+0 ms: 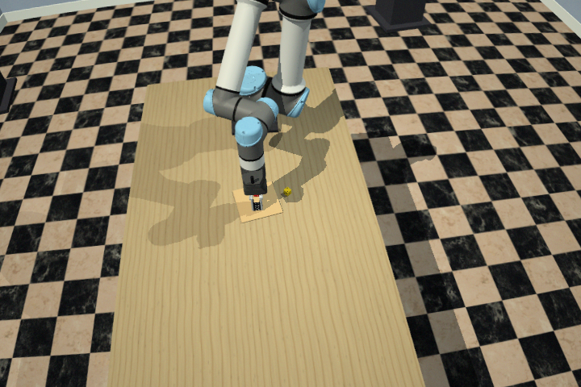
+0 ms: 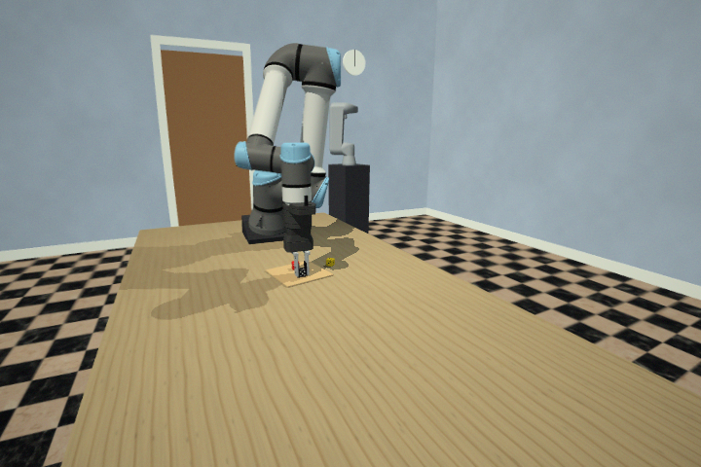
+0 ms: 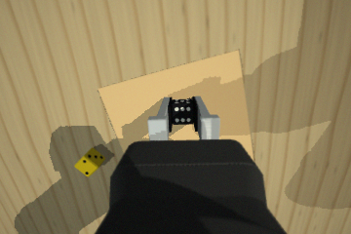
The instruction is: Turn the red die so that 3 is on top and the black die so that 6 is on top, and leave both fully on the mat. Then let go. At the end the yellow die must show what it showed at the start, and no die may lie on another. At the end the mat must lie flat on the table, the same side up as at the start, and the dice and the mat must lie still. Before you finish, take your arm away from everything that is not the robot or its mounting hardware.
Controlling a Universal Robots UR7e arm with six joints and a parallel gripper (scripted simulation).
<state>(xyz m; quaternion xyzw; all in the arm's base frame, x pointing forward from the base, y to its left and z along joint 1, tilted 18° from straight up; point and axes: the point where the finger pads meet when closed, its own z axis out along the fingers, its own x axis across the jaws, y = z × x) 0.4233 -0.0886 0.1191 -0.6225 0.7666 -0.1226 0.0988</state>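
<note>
My gripper is now 1 cm above the black die. From my hand the other things lie so: red die: 6 cm behind, 1 cm to the left, 1 cm below; yellow die: 4 cm behind, 12 cm to the left, 2 cm below; tan mat: 3 cm behind, 1 cm to the left, 2 cm below.
</note>
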